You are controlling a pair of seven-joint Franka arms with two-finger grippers.
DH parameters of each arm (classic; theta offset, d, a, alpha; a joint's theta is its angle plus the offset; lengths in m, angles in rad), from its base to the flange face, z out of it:
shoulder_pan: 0 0.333 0 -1.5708
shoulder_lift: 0 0 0 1.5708
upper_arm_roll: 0 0.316 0.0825 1.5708
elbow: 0 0 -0.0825 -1.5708
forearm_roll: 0 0.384 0 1.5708
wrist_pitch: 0 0 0.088 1.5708
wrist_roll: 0 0.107 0 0
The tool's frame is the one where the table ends.
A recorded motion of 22 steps. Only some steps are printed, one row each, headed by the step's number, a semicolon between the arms.
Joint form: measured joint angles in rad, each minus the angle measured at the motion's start. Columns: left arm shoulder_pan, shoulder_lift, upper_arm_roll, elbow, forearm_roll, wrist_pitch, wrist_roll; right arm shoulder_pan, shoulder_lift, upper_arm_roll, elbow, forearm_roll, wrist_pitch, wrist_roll.
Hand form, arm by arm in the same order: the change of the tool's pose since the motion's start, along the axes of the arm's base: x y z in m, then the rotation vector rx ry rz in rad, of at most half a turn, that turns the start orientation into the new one. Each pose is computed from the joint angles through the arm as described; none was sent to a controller.
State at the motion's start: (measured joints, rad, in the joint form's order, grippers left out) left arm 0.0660 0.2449 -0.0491 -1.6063 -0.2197 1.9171 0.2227; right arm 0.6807 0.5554 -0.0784 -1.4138 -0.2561 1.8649 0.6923
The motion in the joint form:
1: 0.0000 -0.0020 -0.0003 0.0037 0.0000 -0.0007 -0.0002; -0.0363 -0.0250 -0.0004 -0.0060 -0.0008 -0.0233 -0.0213
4: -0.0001 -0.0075 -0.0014 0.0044 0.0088 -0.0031 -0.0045; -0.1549 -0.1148 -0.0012 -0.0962 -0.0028 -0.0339 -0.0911
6: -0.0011 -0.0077 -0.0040 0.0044 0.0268 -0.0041 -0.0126; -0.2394 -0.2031 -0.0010 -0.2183 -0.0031 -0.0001 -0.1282
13: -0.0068 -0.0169 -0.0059 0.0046 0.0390 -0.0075 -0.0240; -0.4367 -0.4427 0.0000 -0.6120 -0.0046 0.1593 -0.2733
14: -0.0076 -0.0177 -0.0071 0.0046 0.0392 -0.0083 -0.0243; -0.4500 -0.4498 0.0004 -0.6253 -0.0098 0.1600 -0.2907
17: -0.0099 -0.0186 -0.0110 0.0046 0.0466 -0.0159 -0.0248; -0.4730 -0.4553 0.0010 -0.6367 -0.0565 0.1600 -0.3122
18: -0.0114 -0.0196 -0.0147 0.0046 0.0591 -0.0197 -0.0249; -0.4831 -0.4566 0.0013 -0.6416 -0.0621 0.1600 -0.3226
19: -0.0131 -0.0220 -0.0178 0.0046 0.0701 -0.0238 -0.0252; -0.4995 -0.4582 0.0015 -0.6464 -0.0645 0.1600 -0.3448
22: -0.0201 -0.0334 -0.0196 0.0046 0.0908 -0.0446 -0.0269; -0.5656 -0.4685 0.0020 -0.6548 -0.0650 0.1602 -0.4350
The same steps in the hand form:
1: 0.0001 -0.0002 0.0030 0.0001 -0.0050 -0.0002; 0.0103 -0.0251 0.0129 -0.0049 0.0080 -0.0226
4: -0.0010 -0.0004 0.0066 0.0081 -0.0078 -0.0001; 0.0297 -0.1105 0.0316 -0.0111 0.0395 -0.0807
6: -0.0013 -0.0014 0.0064 0.0241 -0.0053 -0.0007; 0.0278 -0.1733 0.0356 -0.0032 0.0563 -0.1240
13: -0.0032 -0.0054 0.0119 0.0349 -0.0091 -0.0009; -0.0258 -0.3100 0.0129 0.0334 0.1093 -0.1471
14: -0.0035 -0.0067 0.0123 0.0348 -0.0091 -0.0028; -0.0284 -0.3181 0.0111 0.0289 0.1184 -0.1407
17: -0.0045 -0.0101 0.0121 0.0407 -0.0027 -0.0118; -0.0293 -0.3335 0.0097 -0.0107 0.1226 -0.1195
18: -0.0051 -0.0124 0.0123 0.0518 -0.0002 -0.0207; -0.0300 -0.3394 0.0084 -0.0155 0.1284 -0.1166
19: -0.0061 -0.0146 0.0133 0.0618 0.0012 -0.0286; -0.0306 -0.3486 0.0072 -0.0171 0.1379 -0.1103
22: -0.0104 -0.0190 0.0184 0.0814 0.0100 -0.0442; -0.0318 -0.3851 0.0091 -0.0117 0.1629 -0.0891

